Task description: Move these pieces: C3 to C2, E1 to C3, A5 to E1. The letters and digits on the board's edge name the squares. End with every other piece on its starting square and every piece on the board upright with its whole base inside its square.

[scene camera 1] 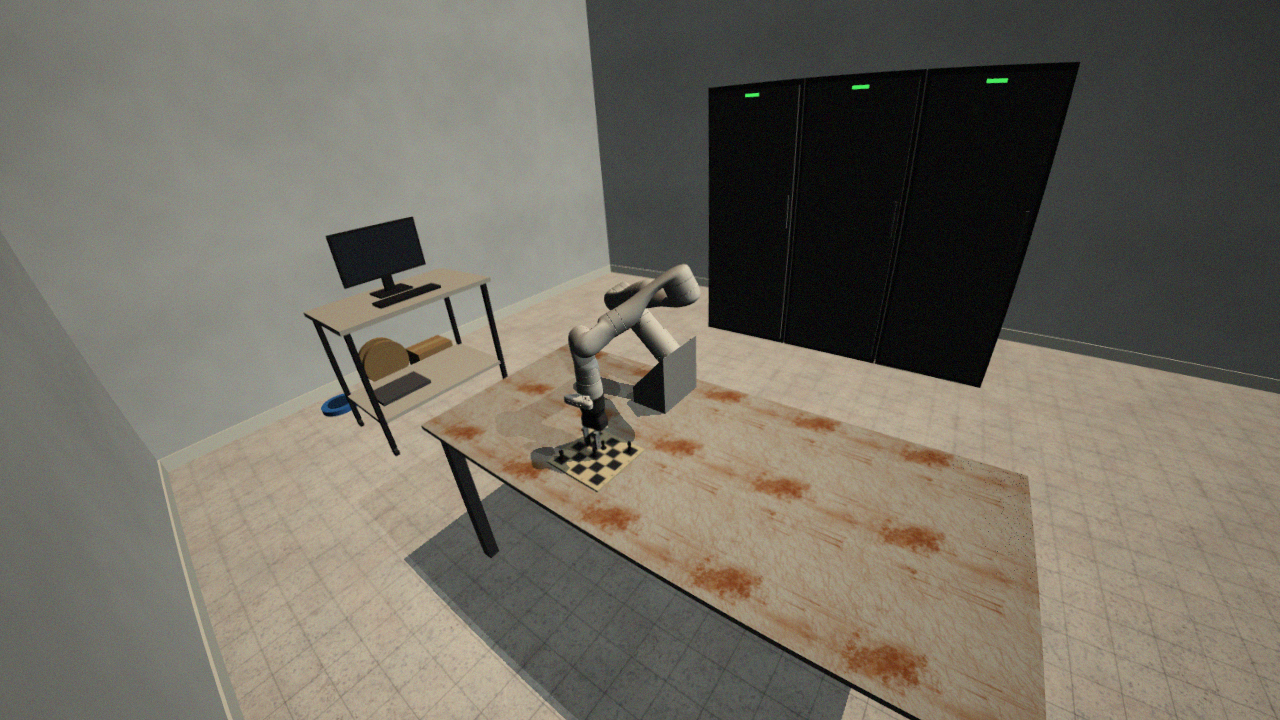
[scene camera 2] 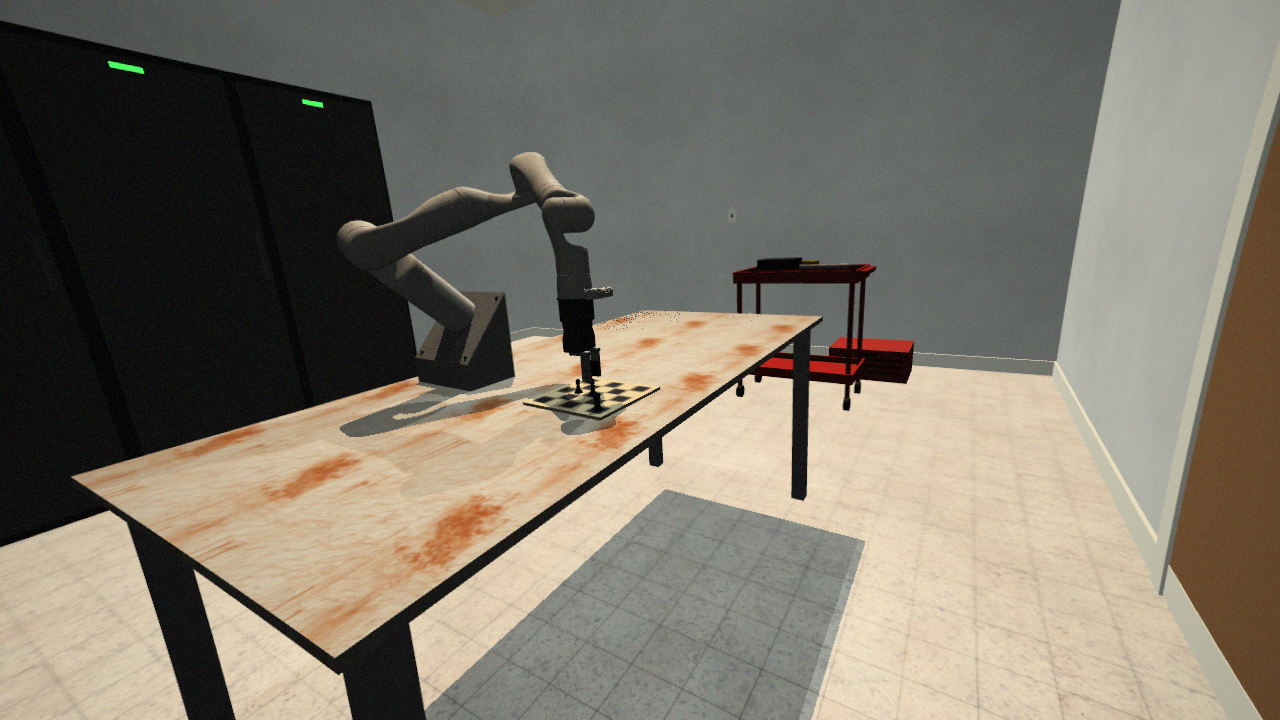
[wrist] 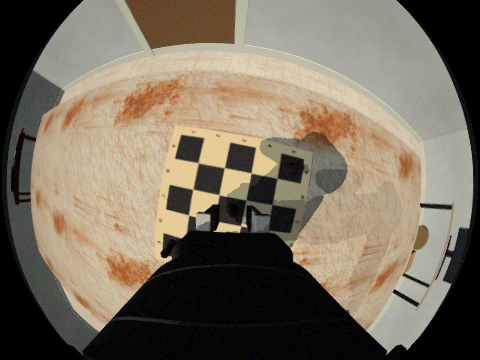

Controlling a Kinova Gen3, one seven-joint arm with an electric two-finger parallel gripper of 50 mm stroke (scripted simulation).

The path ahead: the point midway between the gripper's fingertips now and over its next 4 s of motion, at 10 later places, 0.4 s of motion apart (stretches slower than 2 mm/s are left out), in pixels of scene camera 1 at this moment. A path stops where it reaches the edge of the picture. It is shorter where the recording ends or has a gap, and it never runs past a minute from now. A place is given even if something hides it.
My gripper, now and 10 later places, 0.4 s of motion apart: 593,446; 593,449; 594,453; 594,452; 591,438; 590,430; 594,431; 599,432; 600,433; 602,441; 604,452
